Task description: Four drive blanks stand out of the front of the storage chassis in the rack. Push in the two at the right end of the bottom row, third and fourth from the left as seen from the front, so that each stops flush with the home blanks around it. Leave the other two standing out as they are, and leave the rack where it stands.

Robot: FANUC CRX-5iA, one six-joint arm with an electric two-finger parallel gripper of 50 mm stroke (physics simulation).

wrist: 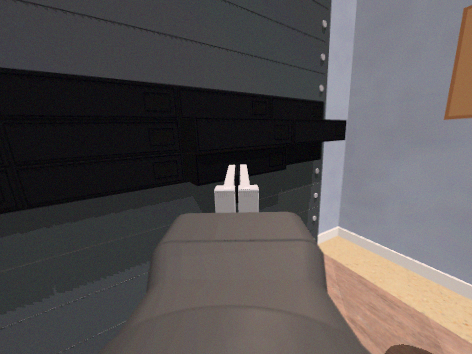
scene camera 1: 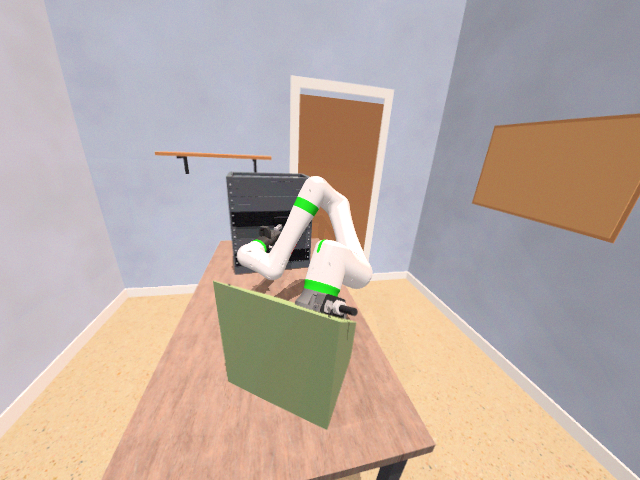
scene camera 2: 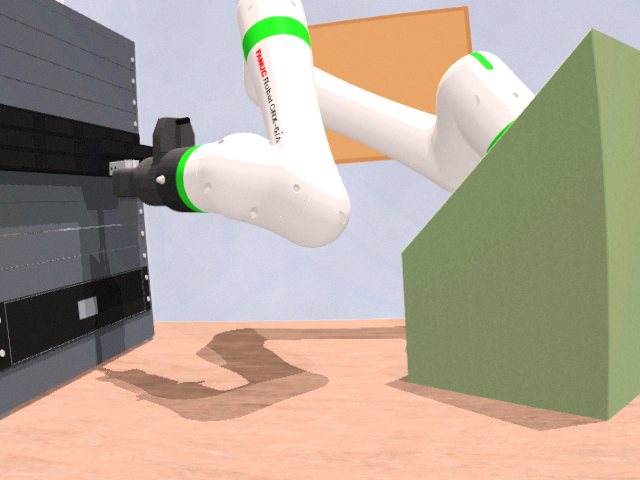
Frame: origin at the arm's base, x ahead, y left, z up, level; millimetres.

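Seen in the pictures: gripper, between the fingertips: (wrist: 237, 176) (scene camera 1: 280, 226) (scene camera 2: 113, 168); arm's base, origin of its link: (scene camera 1: 315, 310).
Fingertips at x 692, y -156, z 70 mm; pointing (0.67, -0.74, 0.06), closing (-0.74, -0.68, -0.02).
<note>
Offsets run from my fingertips to a thing's top centre. "pt": to the spot under its first point. Level surfaces: height alone.
The grey rack (scene camera 1: 258, 187) (scene camera 2: 67, 49) (wrist: 150, 37) stands upright with the black storage chassis (scene camera 1: 248, 218) (scene camera 2: 41, 139) across its front. In the wrist view, two middle-row blanks, the third @[pt dx -1, dy -4, dz +37 mm] (wrist: 240, 134) and the fourth @[pt dx -29, dy -118, dz +38 mm] (wrist: 320, 130), stand out. The third bottom-row blank (wrist: 232, 165) also stands out, its left side showing. The fourth bottom-row blank @[dx +61, dy -146, dz +23 mm] (wrist: 303, 153) sits farther back, apparently flush; it is dark and partly hidden. My gripper (scene camera 2: 110, 167) (wrist: 237, 176) is shut and empty, its tips in front of the third bottom-row blank; contact cannot be told.
A green block (scene camera 1: 279, 351) (scene camera 2: 506, 248) with a sloped top stands on the wooden table @[dz -339 mm] (scene camera 1: 170, 403) (scene camera 2: 310, 444) beside the arm's base. A black panel @[dx +63, dy +23, dz -185 mm] (scene camera 2: 46, 315) with a light square sits low in the rack. The middle-row blanks jut out just above my fingertips.
</note>
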